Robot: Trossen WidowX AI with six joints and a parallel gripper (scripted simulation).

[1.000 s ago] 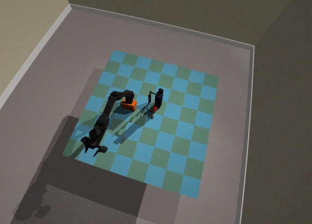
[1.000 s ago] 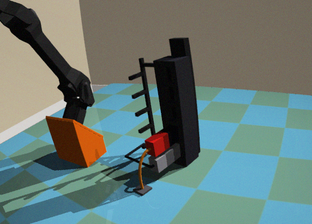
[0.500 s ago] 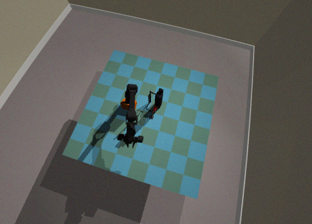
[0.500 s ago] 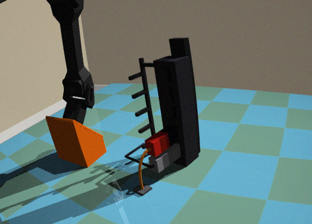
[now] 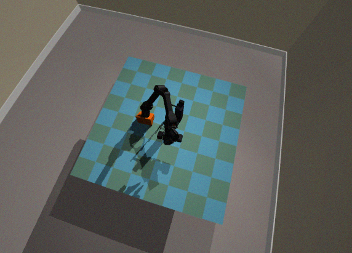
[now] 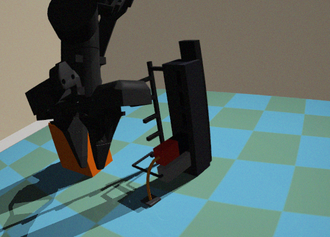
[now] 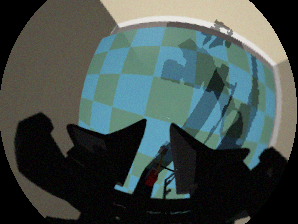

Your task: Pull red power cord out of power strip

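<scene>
Now: the red plug 2 cm behind my gripper tip, 23 cm to the left of it and 8 cm below it. Round my gripper tip: dark plate (3 cm behind, 14 cm to the left, 17 cm below).
</scene>
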